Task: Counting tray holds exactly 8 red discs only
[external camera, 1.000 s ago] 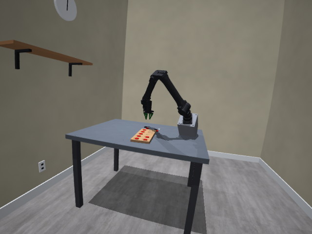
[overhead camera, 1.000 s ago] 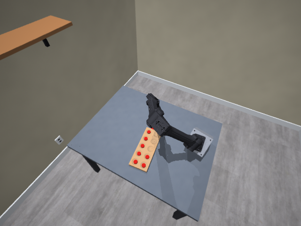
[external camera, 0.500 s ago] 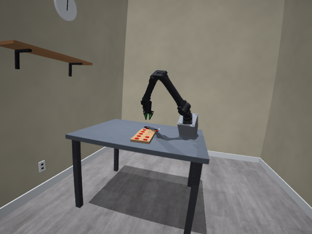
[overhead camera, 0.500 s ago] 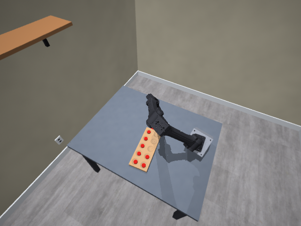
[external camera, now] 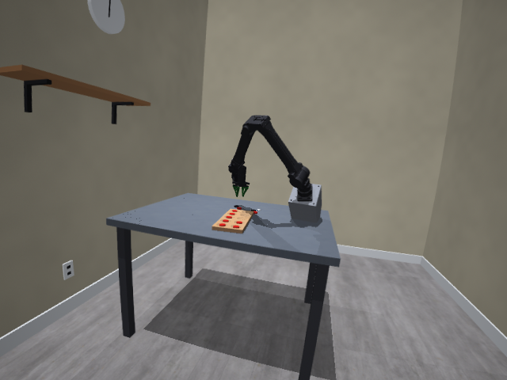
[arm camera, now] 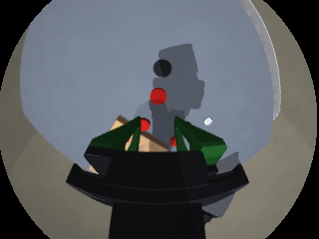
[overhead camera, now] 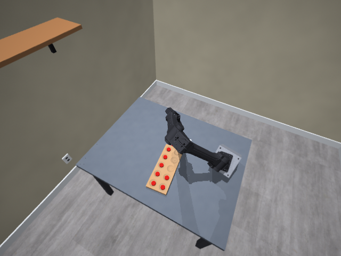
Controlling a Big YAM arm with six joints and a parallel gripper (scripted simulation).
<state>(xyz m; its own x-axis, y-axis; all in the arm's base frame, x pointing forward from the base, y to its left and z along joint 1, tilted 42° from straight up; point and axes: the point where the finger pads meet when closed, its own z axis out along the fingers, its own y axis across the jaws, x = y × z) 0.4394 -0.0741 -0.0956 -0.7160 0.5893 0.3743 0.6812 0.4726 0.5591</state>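
Now: hand 7 cm past the wooden counting tray, 28 cm to the right of it and 8 cm above it. Round my hand: white disc 13 cm behind, 5 cm to the right, 9 cm below.
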